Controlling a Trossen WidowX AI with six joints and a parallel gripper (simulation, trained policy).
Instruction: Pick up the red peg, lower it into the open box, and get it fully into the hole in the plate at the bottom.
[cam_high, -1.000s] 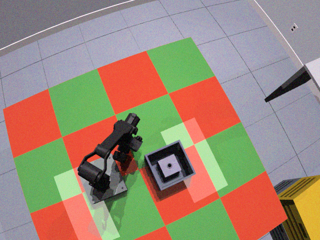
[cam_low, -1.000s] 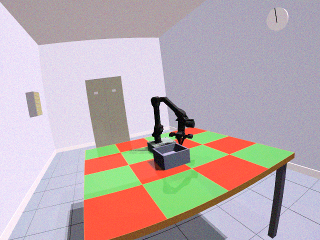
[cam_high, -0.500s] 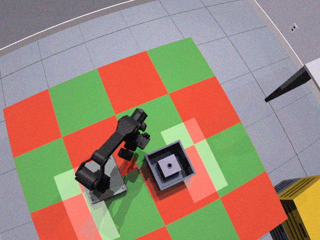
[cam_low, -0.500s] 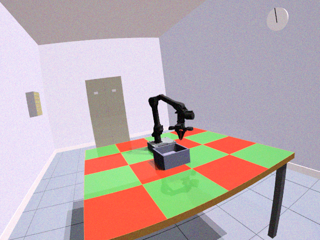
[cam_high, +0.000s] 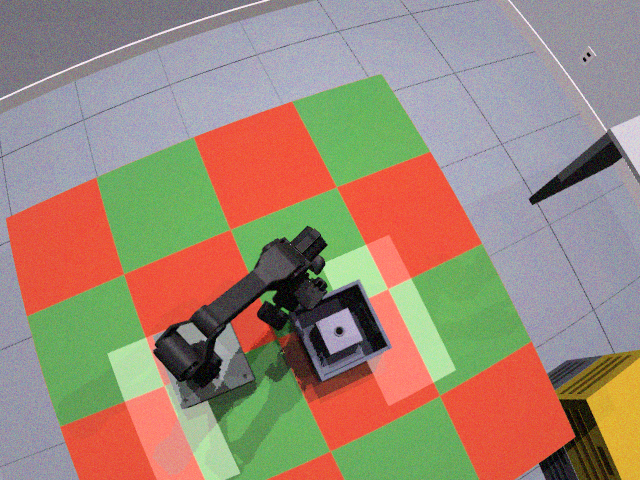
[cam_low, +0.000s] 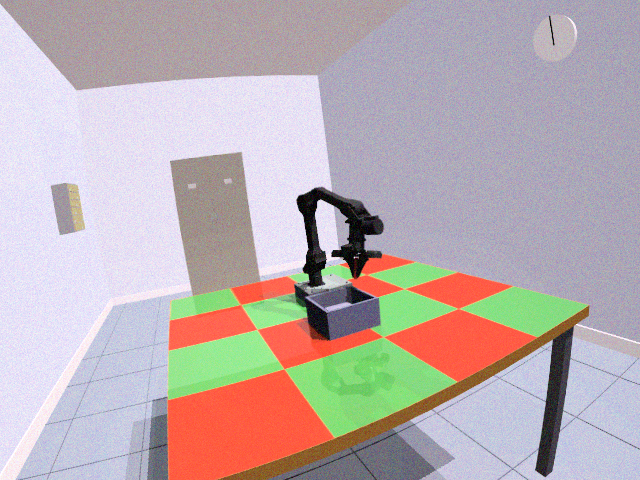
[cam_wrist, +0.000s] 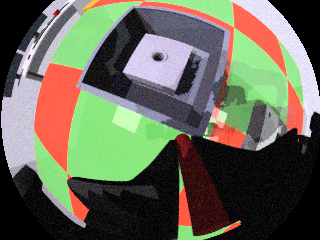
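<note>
The light plate is 8 cm ahead of my gripper tip, 9 cm to the right of it and 9 cm below it. The rest, counted from my gripper tip: red peg: 1 cm behind, 1 cm to the left, 3 cm above; then grey box: 8 cm ahead, 9 cm to the right, 10 cm below.
</note>
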